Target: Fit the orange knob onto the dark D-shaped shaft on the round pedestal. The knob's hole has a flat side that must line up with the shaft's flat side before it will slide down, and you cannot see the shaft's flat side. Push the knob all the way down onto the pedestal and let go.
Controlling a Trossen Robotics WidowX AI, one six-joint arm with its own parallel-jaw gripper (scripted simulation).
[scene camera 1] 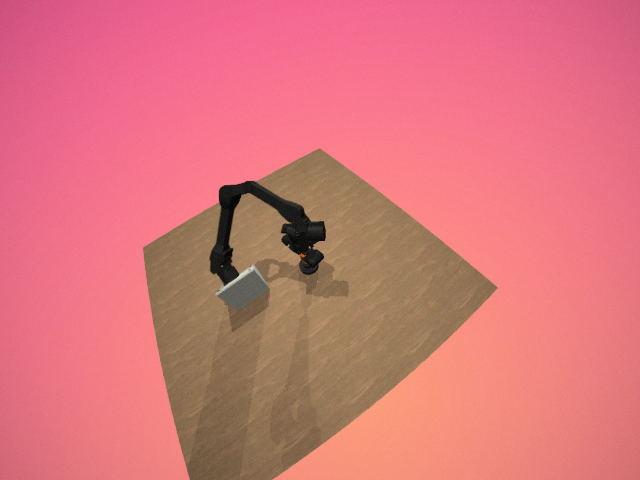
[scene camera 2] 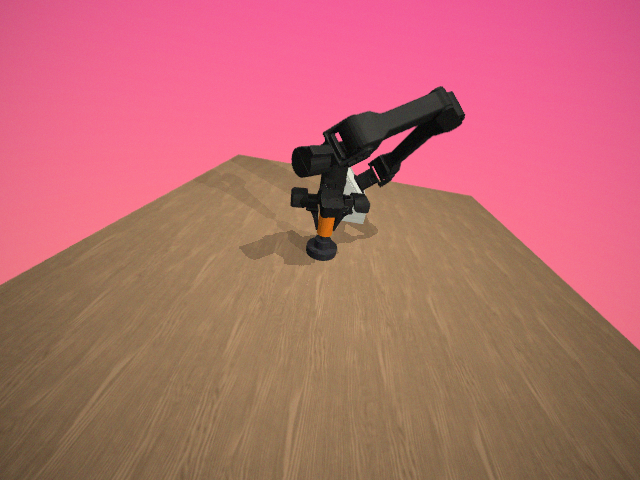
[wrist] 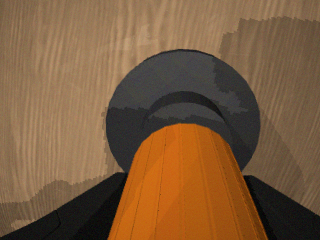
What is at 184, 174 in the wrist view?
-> An orange knob.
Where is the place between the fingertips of the gripper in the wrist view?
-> At 184, 186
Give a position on a dark round pedestal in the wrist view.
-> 185, 86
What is the gripper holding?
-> An orange knob.
